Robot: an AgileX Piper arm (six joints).
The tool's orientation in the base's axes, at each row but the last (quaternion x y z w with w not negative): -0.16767 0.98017 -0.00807 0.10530; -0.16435 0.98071 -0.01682 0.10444; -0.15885 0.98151 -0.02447 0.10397; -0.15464 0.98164 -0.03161 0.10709; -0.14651 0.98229 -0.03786 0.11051; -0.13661 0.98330 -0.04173 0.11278; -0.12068 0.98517 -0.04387 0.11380; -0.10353 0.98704 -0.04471 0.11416; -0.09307 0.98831 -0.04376 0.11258; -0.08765 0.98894 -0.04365 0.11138; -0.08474 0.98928 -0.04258 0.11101; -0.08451 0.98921 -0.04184 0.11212
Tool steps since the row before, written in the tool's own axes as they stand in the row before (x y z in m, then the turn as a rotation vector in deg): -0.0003 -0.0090 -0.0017 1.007 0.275 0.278; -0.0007 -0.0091 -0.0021 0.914 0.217 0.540; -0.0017 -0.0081 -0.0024 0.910 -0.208 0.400; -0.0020 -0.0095 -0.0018 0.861 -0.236 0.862; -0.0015 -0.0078 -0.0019 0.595 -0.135 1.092; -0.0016 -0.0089 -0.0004 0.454 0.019 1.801; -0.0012 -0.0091 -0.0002 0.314 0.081 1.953; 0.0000 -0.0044 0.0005 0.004 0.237 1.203; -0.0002 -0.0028 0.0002 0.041 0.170 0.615; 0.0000 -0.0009 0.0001 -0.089 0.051 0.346; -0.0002 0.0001 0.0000 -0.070 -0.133 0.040; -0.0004 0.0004 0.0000 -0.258 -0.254 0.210
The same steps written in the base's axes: 0.0029 -0.0084 0.0022 -0.960 -0.068 -0.491; 0.0031 -0.0084 0.0028 -0.800 -0.092 -0.725; 0.0036 -0.0071 0.0033 -0.696 -0.492 -0.553; 0.0043 -0.0084 0.0031 -0.540 -0.516 -0.991; 0.0031 -0.0069 0.0030 -0.268 -0.351 -1.170; 0.0037 -0.0081 0.0017 -0.010 -0.200 -1.847; 0.0032 -0.0085 0.0015 0.143 -0.115 -1.971; 0.0010 -0.0043 0.0000 0.232 0.152 -1.194; 0.0007 -0.0027 0.0001 0.073 0.118 -0.624; 0.0002 -0.0009 0.0000 0.156 0.043 -0.323; 0.0002 0.0001 0.0000 0.097 -0.121 -0.010; 0.0003 0.0005 0.0000 0.336 -0.217 -0.123
